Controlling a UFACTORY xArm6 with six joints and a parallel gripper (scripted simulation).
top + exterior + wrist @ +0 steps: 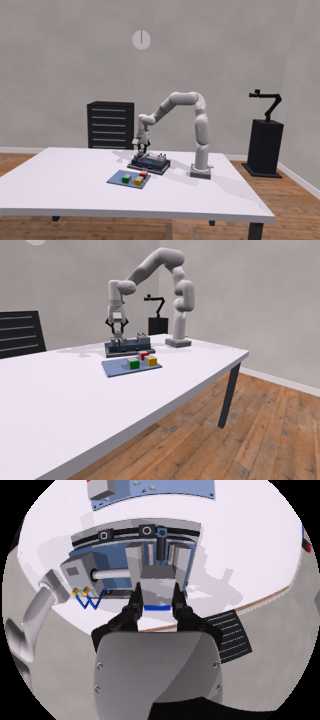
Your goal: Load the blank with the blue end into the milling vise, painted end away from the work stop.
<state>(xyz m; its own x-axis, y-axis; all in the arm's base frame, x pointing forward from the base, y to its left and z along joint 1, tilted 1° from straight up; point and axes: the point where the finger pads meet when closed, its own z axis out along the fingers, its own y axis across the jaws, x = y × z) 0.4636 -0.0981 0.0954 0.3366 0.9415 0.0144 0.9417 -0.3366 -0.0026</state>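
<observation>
The blue-ended blank is 20 mm below my hand. Round my hand: hose block: 150 mm behind, 60 mm to the left, 60 mm below; milling vise: 100 mm below, 60 mm behind, 30 mm to the left; fixed jaw: 60 mm below, 30 mm ahead, 10 mm to the right.
</observation>
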